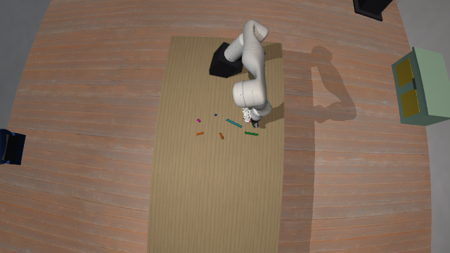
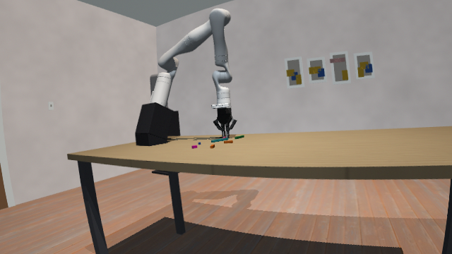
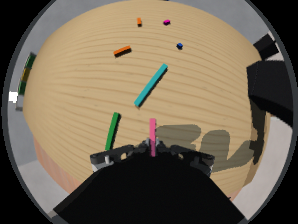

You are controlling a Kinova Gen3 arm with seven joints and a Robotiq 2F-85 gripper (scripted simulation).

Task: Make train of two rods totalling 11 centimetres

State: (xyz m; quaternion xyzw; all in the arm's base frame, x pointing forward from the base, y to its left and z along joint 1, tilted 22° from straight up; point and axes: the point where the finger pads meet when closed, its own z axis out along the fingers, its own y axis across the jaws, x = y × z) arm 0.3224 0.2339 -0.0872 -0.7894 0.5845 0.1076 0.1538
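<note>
Now: hand 5 cm short of the magenta rod, 32 cm to the left of it and 2 cm above it. Also, from my hand: pink rod: 2 cm below; turquoise rod: 3 cm ahead, 11 cm to the right, 2 cm below; green rod: 8 cm ahead, 2 cm below.
</note>
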